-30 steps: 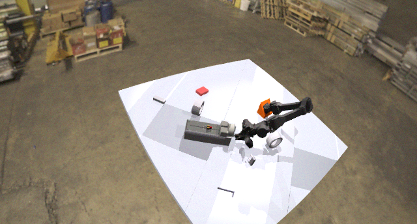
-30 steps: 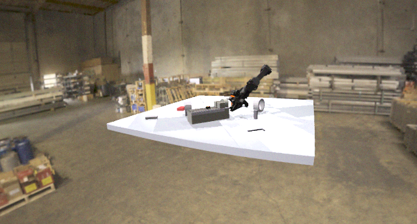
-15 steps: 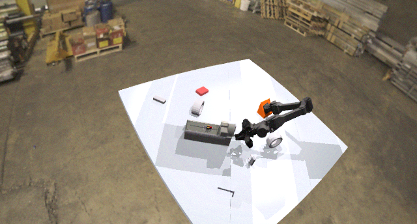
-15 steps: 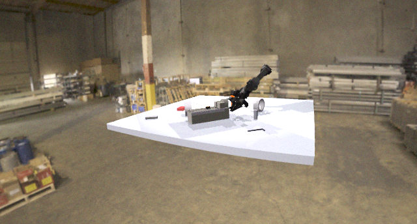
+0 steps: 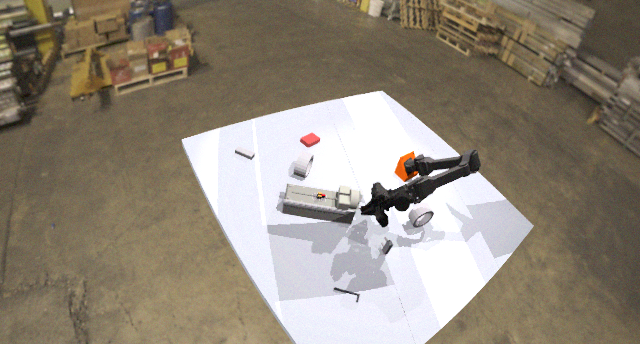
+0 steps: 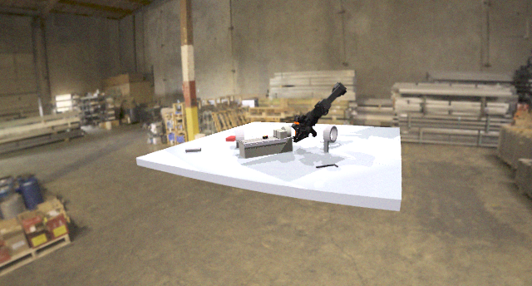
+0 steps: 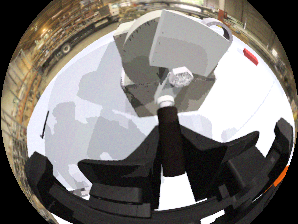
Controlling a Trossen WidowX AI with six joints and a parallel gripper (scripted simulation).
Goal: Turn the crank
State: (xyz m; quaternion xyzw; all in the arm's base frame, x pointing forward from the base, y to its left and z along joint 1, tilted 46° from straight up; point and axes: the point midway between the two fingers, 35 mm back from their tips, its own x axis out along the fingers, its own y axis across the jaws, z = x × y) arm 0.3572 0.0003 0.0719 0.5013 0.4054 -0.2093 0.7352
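Right now the dark crank handle is 3 cm above my gripper tip, 1 cm to the left of it and 1 cm behind it. From my gripper tip the other things lie so: hex key 27 cm ahead, 22 cm to the left, 3 cm below; red pointer 12 cm to the right, 10 cm ahead, 5 cm above; small clip 17 cm to the left, 4 cm ahead, 1 cm below.
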